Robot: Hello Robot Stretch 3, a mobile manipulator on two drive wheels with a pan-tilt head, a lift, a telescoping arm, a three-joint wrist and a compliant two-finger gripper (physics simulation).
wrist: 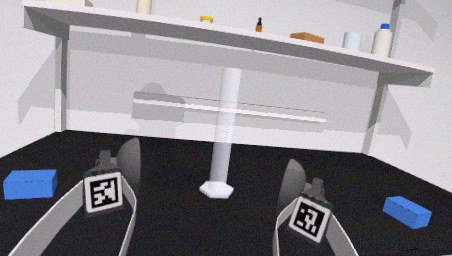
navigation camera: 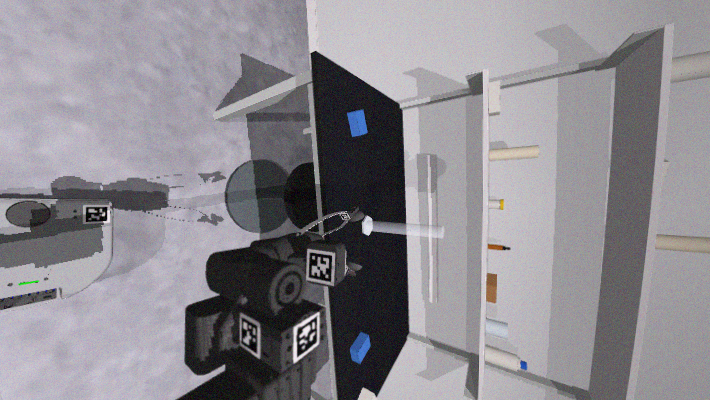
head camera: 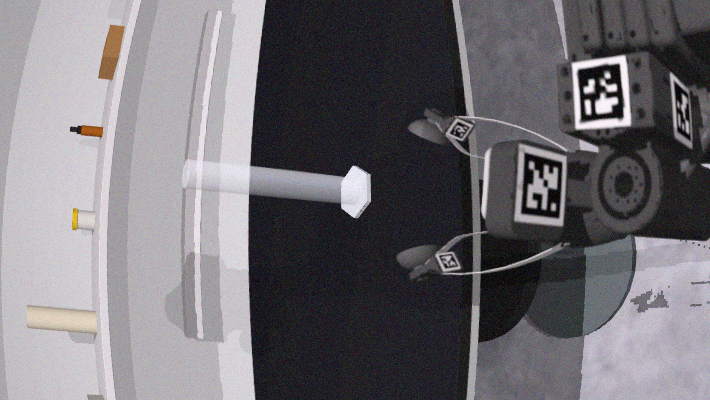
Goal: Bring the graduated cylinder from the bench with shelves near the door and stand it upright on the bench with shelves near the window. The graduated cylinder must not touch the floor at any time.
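Frame: origin at the robot's base, x ahead, y left, z up, level; metres.
Seen in the pictures: gripper, fingertip midpoint: (wrist: 212,168) (navigation camera: 358,239) (head camera: 412,193); robot's base, origin of the base link: (navigation camera: 30,212).
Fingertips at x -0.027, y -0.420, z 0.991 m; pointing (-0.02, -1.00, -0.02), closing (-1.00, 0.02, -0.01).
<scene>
Offsets run from my fingertips to a thing's top centre. "*": to the spot under its first point. Level surfaces: height alone.
The graduated cylinder {dx -0.025, dy -0.434, dz +0.092 m} (head camera: 297,184) (navigation camera: 405,229) (wrist: 225,130), a tall clear tube with a white hexagonal foot, stands upright on the black top of the bench {dz -0.229 m} (head camera: 310,325) (navigation camera: 360,175) (wrist: 165,225). My gripper (head camera: 425,197) (navigation camera: 356,242) (wrist: 212,168) is open, with nothing between its fingers. It is over the front part of the bench top, in front of the cylinder and apart from it. In the wrist view the cylinder's foot shows between and beyond the two fingertips. Whether this bench is the one near the window or near the door cannot be told.
Blue blocks {dx +0.390, dy -0.313, dz -0.189 m} (navigation camera: 357,123) {dx -0.528, dy -0.366, dz -0.189 m} (navigation camera: 360,348) (wrist: 30,184) (wrist: 407,212) lie on both sides of the bench top. A shelf (head camera: 104,250) (navigation camera: 484,200) (wrist: 225,37) above the back holds bottles and a brown box {* dx -0.296, dy -0.735, dz +0.249 m} (head camera: 111,52) (navigation camera: 491,288) (wrist: 307,38). A round stool {* dx +0.195, dy -0.350, dz -0.960 m} (head camera: 585,295) (navigation camera: 257,195) stands at the front edge.
</scene>
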